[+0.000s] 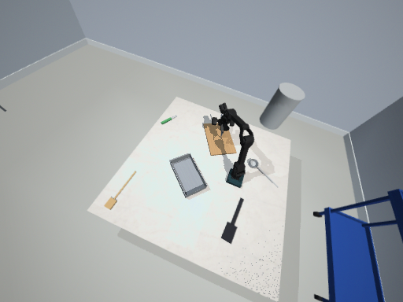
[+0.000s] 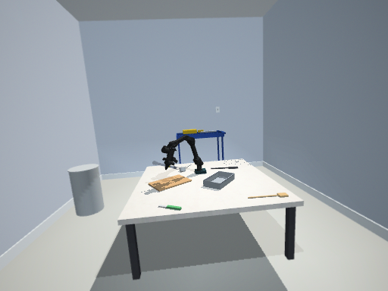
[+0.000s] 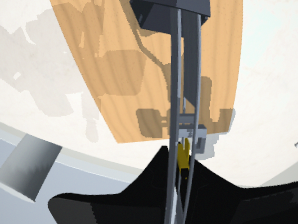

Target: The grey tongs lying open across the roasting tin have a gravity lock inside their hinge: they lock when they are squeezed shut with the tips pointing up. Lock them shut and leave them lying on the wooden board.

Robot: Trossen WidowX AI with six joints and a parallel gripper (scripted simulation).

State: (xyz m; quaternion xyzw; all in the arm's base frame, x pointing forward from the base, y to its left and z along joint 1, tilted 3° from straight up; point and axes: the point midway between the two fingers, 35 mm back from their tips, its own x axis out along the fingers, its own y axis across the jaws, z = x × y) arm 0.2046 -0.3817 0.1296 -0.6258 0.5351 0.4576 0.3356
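Right now the wooden board is 2 cm behind my gripper tip, 3 cm to the left of it and 14 cm below it. Round my gripper tip: black spatula: 23 cm behind, 73 cm to the left, 14 cm below; green-handled tool: 48 cm ahead, 5 cm to the right, 14 cm below; grey roasting tin: 17 cm ahead, 48 cm to the left, 11 cm below.
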